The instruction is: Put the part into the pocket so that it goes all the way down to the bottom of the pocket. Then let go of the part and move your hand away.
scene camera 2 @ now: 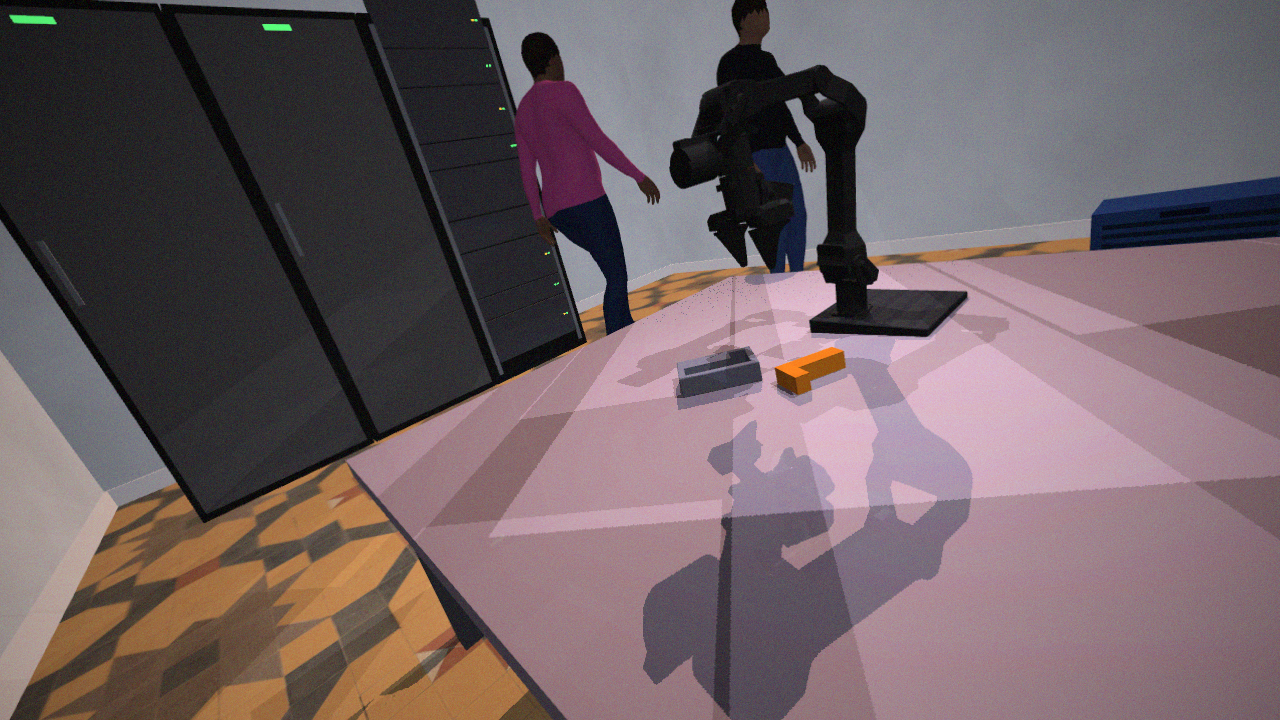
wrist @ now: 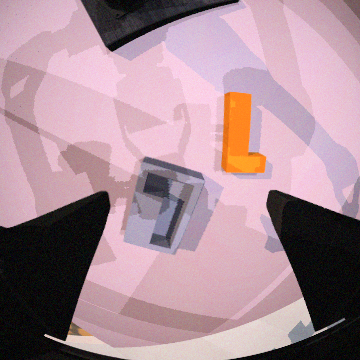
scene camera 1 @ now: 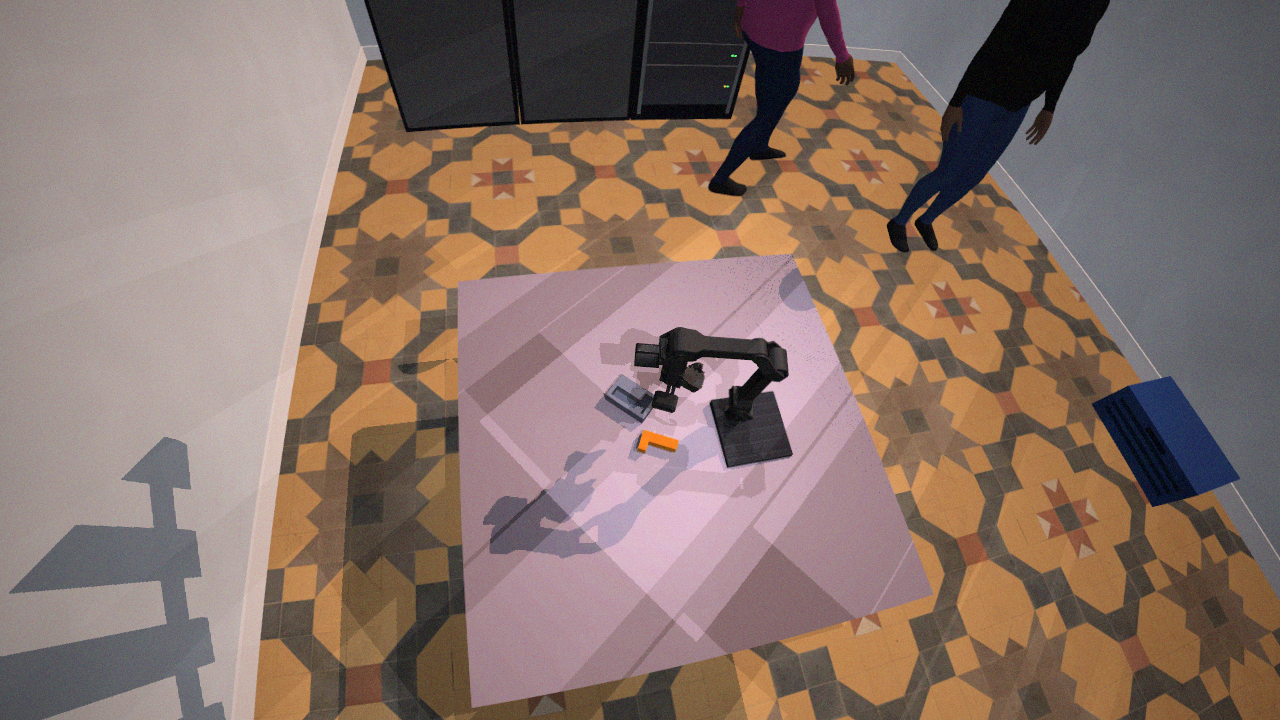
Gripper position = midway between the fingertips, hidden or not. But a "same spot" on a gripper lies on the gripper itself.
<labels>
The gripper shows in scene camera 2, in the wrist view and in scene camera 1 point(667, 392). The same spot on the gripper: point(wrist: 53, 251) is point(scene camera 2: 740, 238). One and the same spot on a grey pocket block: point(scene camera 2: 740, 366) is point(wrist: 196, 201).
</labels>
